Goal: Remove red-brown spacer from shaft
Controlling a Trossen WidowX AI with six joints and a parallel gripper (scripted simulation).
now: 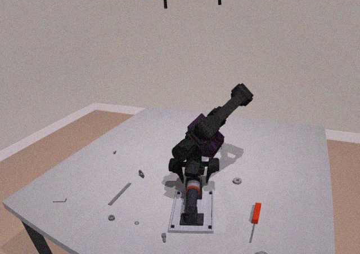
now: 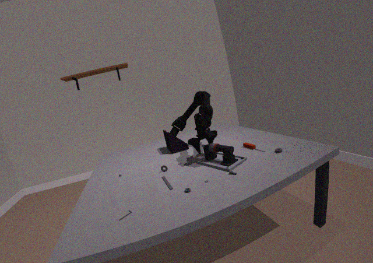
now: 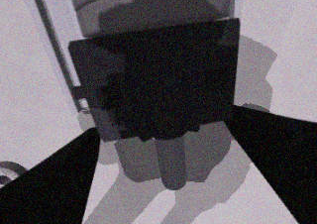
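Right now my gripper tip is 7 cm short of the grey shaft, 3 cm below it and 2 cm to the right of it. The rest, counted from my gripper tip: flat metal bar 29 cm to the right, 10 cm ahead, 4 cm below; small bolt 27 cm ahead, 4 cm below, 2 cm to the right; light grey spacer 8 cm ahead, 3 cm above, 2 cm to the left.
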